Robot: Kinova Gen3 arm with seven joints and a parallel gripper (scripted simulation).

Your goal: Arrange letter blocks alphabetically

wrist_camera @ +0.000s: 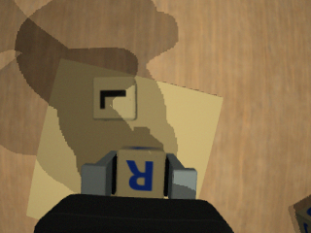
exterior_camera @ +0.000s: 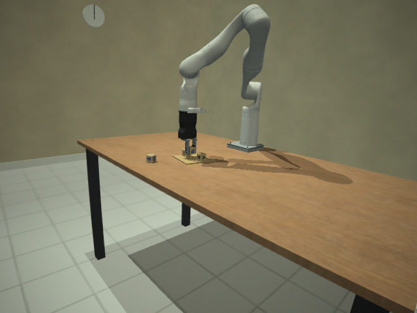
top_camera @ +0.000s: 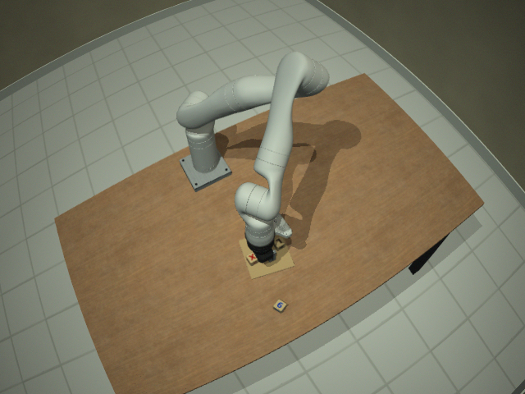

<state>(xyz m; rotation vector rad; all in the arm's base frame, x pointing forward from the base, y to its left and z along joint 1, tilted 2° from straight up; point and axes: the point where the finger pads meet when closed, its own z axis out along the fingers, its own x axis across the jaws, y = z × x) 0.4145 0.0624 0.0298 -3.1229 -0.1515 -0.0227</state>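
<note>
Now: hand 4 cm above the mat and 2 cm past it. From my hand the other things lie so: block: 17 cm ahead, 4 cm to the right, 3 cm below.
</note>
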